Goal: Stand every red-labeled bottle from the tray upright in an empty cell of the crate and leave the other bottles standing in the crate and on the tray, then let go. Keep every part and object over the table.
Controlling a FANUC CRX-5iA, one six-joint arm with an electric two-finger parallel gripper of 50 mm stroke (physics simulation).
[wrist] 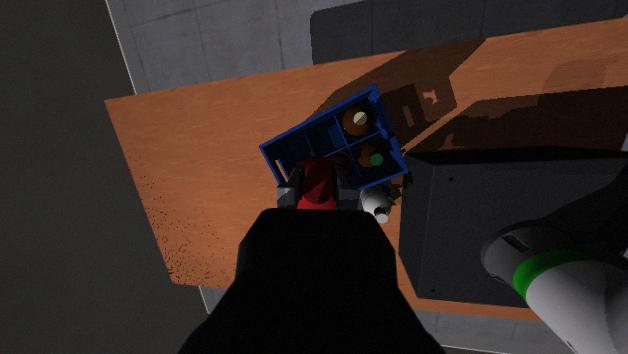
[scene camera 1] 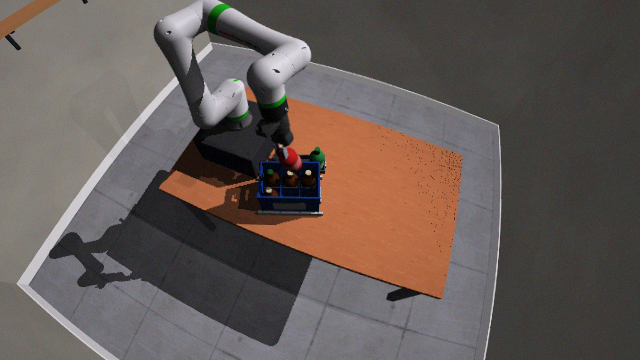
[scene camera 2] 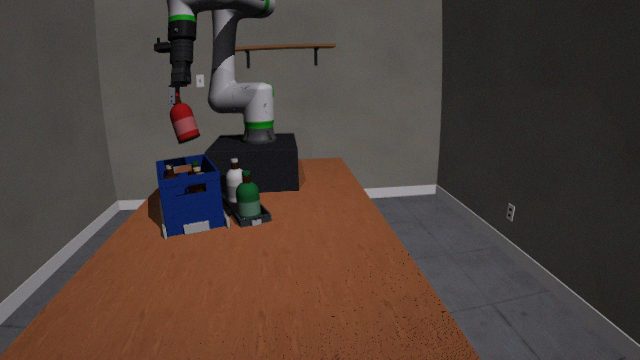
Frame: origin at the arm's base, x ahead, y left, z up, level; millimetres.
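Seen in the pictures: gripper, fingertip midpoint: (wrist: 318, 175) (scene camera 1: 282, 155) (scene camera 2: 174, 104); arm's base, origin of the base link: (wrist: 520, 253) (scene camera 1: 238, 120) (scene camera 2: 259, 140).
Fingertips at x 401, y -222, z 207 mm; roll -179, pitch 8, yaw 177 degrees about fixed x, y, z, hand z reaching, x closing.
Observation:
Offsets run from my fingertips to a thing's middle. "spot": to the spot under its first point. Level surfaces: height alone.
My gripper (scene camera 1: 282, 151) (scene camera 2: 174, 95) (wrist: 318, 175) is shut on the neck of the red-labeled bottle {dx +7, dy +25, dz -42 mm} (scene camera 1: 291, 160) (scene camera 2: 184, 122) (wrist: 317, 203). The bottle hangs tilted in the air above the blue crate {dx +2, dy +80, dz -288 mm} (scene camera 1: 265, 204) (scene camera 2: 190, 210) (wrist: 378, 97). In scene camera 1 the crate's far row holds a green-capped brown bottle {dx -95, dy +21, dz -290 mm} (scene camera 1: 271, 177) and two cream-capped ones {dx -9, dy +54, dz -290 mm} (scene camera 1: 290, 178) {dx +66, dy +90, dz -290 mm} (scene camera 1: 308, 179); another cream-capped bottle {dx -57, dy -64, dz -290 mm} (scene camera 1: 270, 192) stands near left. The near middle and near right cells look empty. A green bottle {dx +50, dy +229, dz -294 mm} (scene camera 1: 317, 157) (scene camera 2: 248, 200) and a white bottle {dx -117, dy +163, dz -294 mm} (scene camera 2: 233, 180) (wrist: 375, 200) stand on the tray {spot: dx +78, dy +273, dz -354 mm} (scene camera 2: 262, 216).
The tray lies close beside the crate. The black robot base block (scene camera 1: 232, 150) (scene camera 2: 267, 170) (wrist: 480, 225) stands near the white bottle. The crate's raised rim and dividers lie below the held bottle. The wooden table {dz -376 mm} (scene camera 1: 380, 210) (scene camera 2: 250, 290) (wrist: 200, 135) has its long edge near the crate.

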